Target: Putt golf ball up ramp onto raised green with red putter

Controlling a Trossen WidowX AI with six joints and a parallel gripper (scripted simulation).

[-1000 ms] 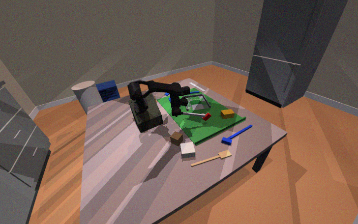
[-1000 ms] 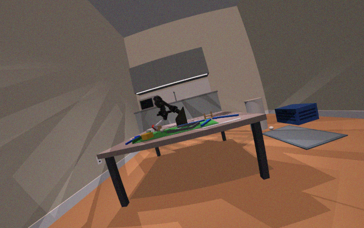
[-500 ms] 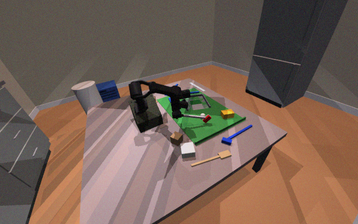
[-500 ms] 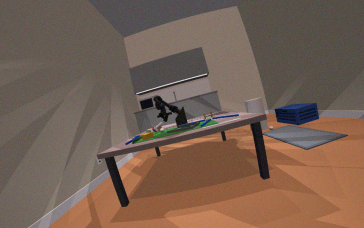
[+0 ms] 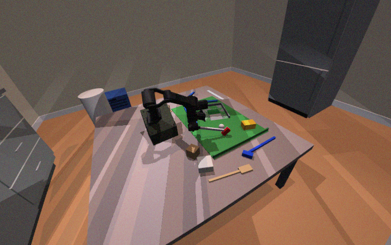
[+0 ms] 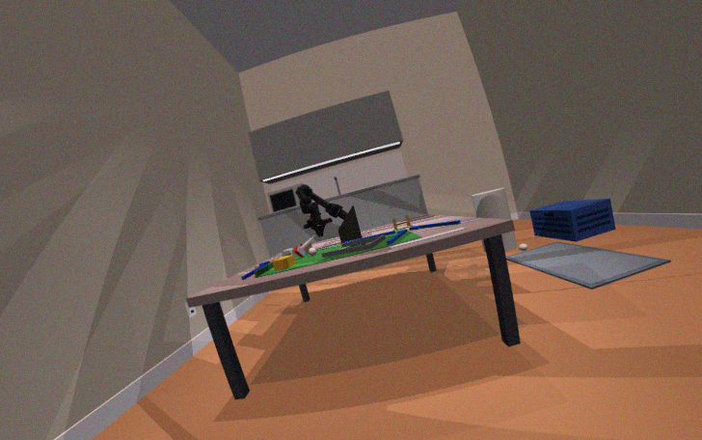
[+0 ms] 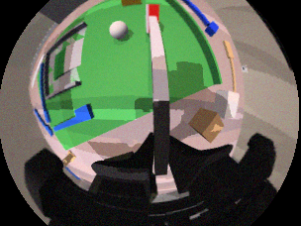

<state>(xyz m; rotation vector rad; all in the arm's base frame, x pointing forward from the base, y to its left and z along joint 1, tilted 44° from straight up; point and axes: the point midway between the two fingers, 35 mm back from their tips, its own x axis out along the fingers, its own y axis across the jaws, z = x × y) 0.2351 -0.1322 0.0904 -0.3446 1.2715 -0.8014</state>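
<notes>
The tan cube lies 13 cm to the right of my gripper tip, 7 cm behind it and 5 cm below it. Also, from my gripper tip: white cube 25 cm to the right, 5 cm below, 5 cm behind; then green mat 25 cm ahead, 15 cm to the left, 8 cm below; then white golf ball 23 cm ahead, 5 cm below, 1 cm to the right.
</notes>
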